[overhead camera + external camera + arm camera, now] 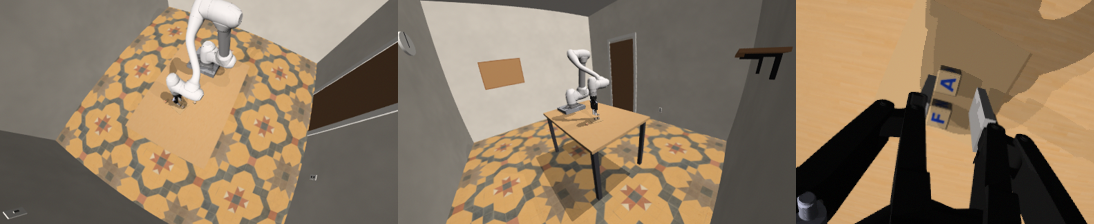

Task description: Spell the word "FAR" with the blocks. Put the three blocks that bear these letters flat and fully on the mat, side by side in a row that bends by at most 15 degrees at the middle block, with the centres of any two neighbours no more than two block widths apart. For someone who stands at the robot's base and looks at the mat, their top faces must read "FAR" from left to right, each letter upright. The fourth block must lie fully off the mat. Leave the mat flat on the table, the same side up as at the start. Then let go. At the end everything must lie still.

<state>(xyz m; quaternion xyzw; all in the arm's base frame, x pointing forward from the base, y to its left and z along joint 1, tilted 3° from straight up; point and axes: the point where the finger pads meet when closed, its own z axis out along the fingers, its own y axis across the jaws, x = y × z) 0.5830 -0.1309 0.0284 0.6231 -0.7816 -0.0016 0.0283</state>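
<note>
Now: the R block 150 mm to the right of my hand, 90 mm below it and 10 mm ahead of it. Also, from my hand: tan mat: 100 mm below, 10 mm ahead.
</note>
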